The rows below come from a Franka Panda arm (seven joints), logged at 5 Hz.
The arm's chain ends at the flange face. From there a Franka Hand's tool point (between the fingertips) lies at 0.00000 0.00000 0.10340 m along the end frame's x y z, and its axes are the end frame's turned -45 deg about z.
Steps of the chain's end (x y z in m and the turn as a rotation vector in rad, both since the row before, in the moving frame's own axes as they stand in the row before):
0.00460, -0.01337, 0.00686, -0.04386, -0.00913, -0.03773
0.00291, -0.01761, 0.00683, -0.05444, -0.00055, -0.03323
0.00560, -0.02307, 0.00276, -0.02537, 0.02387, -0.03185
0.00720, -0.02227, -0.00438, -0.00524, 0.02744, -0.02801
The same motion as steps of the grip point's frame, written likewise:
0.00888, -0.00359, 0.00676, -0.02456, -0.03747, -0.03773
0.01056, -0.00639, 0.00668, -0.03811, -0.03888, -0.03323
0.02022, -0.00875, 0.00270, -0.03482, -0.00106, -0.03185
0.02249, -0.00829, -0.00442, -0.02311, 0.01570, -0.02801

